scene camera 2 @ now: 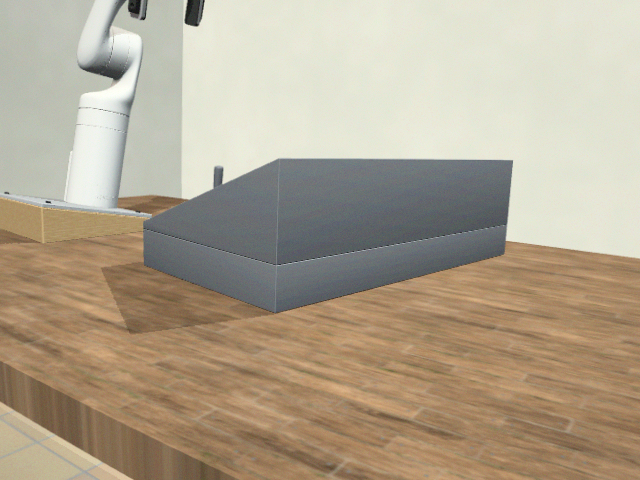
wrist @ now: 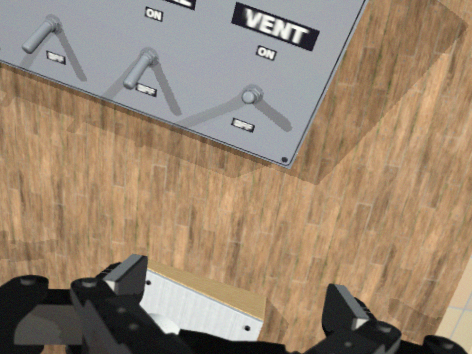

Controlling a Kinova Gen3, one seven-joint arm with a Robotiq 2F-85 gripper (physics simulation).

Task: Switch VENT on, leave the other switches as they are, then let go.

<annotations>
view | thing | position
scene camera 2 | grey sloped switch box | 296,231
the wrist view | gripper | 234,289
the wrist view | grey sloped switch box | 200,65
</annotations>
